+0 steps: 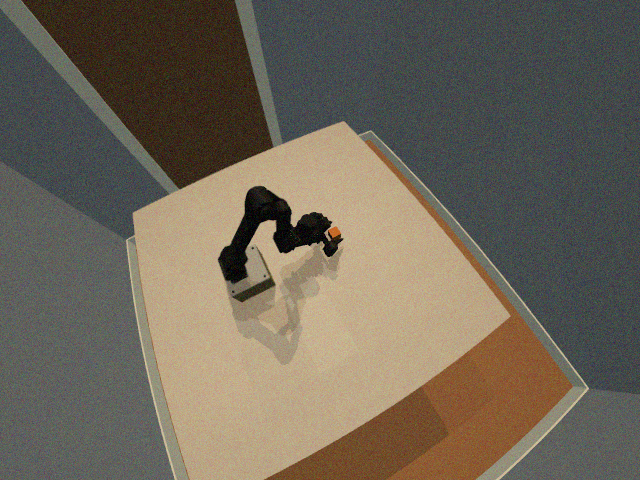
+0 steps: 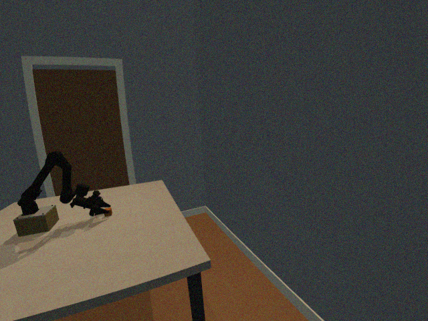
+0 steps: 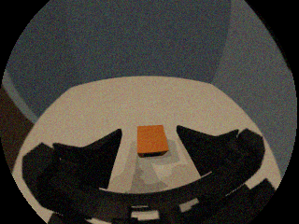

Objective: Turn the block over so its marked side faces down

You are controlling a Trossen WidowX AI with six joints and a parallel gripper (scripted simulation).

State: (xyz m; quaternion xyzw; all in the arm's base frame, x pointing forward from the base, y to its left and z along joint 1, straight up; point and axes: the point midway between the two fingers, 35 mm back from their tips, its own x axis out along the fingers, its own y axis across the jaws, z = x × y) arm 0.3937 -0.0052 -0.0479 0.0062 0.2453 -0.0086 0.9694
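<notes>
The orange block is 2 cm below my gripper tip and 2 cm behind it.
</notes>
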